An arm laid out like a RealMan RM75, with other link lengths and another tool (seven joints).
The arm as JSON. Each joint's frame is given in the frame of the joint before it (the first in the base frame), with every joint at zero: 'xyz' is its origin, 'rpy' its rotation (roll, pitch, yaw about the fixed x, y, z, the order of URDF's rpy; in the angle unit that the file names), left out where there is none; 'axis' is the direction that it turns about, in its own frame. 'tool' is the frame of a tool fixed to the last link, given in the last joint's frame.
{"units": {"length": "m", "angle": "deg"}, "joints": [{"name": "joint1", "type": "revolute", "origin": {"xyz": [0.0, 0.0, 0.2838]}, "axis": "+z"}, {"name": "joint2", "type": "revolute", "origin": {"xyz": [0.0, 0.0, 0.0]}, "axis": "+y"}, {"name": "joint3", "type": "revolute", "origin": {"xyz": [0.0, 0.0, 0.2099]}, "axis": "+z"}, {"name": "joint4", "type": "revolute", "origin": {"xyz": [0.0, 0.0, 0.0]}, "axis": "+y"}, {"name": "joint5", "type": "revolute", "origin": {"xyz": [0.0, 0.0, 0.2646]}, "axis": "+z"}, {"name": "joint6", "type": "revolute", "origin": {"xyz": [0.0, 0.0, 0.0]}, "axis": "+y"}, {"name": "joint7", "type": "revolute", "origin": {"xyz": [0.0, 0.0, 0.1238]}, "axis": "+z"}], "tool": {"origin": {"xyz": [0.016, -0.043, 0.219], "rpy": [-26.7, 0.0, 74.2]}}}
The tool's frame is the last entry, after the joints.
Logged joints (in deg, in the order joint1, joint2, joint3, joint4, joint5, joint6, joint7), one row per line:
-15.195 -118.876 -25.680 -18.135 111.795 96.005 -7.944
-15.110 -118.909 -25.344 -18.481 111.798 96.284 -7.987
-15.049 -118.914 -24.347 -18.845 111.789 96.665 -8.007
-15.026 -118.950 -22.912 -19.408 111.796 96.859 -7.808
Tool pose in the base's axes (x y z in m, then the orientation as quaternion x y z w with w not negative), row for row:
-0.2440 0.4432 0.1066 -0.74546 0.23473 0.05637 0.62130
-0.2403 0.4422 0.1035 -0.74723 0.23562 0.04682 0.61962
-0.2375 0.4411 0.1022 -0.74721 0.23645 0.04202 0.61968
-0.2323 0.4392 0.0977 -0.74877 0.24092 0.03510 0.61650
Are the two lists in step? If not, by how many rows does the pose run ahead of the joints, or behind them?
The pose runs 1 row behind the joints: the pose in row i belongs to the joints in row i - 1.
